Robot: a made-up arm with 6 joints. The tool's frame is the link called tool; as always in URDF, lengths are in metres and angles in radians.
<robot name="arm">
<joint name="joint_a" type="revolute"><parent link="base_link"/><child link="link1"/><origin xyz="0 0 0.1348"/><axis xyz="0 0 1"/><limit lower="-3.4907" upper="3.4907" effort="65" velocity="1.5"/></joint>
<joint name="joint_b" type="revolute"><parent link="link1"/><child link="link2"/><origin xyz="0 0 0"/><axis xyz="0 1 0"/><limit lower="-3.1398" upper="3.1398" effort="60" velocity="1.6"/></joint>
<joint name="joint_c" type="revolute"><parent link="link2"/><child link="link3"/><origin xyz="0 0 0.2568"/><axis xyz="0 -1 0"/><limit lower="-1.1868" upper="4.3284" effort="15" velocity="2.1"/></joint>
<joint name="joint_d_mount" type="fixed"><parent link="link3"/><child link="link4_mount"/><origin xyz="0 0 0"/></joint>
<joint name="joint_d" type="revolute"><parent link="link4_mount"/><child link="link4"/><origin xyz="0 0 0"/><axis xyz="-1 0 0"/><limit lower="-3.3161" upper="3.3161" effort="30" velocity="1.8"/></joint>
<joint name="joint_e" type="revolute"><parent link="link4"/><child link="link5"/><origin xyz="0.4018 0 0"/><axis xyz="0 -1 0"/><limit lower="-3.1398" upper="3.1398" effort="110" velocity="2.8"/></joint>
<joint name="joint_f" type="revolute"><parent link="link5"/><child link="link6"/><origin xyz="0 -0.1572 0"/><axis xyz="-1 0 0"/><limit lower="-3.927" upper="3.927" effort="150" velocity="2.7"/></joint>
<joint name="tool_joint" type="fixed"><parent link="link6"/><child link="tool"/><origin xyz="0 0 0"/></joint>
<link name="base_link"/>
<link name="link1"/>
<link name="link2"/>
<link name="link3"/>
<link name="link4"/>
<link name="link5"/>
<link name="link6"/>
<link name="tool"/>
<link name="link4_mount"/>
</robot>
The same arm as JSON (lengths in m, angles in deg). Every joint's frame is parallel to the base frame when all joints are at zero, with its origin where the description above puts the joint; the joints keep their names.
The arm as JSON. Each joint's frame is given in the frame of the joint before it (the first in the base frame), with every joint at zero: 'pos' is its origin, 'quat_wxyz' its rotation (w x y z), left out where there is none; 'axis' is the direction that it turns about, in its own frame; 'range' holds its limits. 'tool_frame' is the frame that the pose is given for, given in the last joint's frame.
{"length_unit": "m", "angle_unit": "deg", "joints": [{"joint": "joint_a", "pos": [0.0, 0.0, 0.1348], "axis": [0.0, 0.0, 1.0], "range": [-200.0, 200.0]}, {"joint": "joint_b", "pos": [0.0, 0.0, 0.0], "axis": [0.0, 1.0, 0.0], "range": [-179.9, 179.9]}, {"joint": "joint_c", "pos": [0.0, 0.0, 0.2568], "axis": [0.0, -1.0, 0.0], "range": [-68.0, 248.0]}, {"joint": "joint_d", "pos": [0.0, 0.0, 0.0], "axis": [-1.0, 0.0, 0.0], "range": [-190.0, 190.0]}, {"joint": "joint_e", "pos": [0.4018, 0.0, 0.0], "axis": [0.0, -1.0, 0.0], "range": [-179.9, 179.9]}, {"joint": "joint_f", "pos": [0.0, -0.1572, 0.0], "axis": [-1.0, 0.0, 0.0], "range": [-225.0, 225.0]}], "tool_frame": {"pos": [0.0, 0.0, 0.0]}}
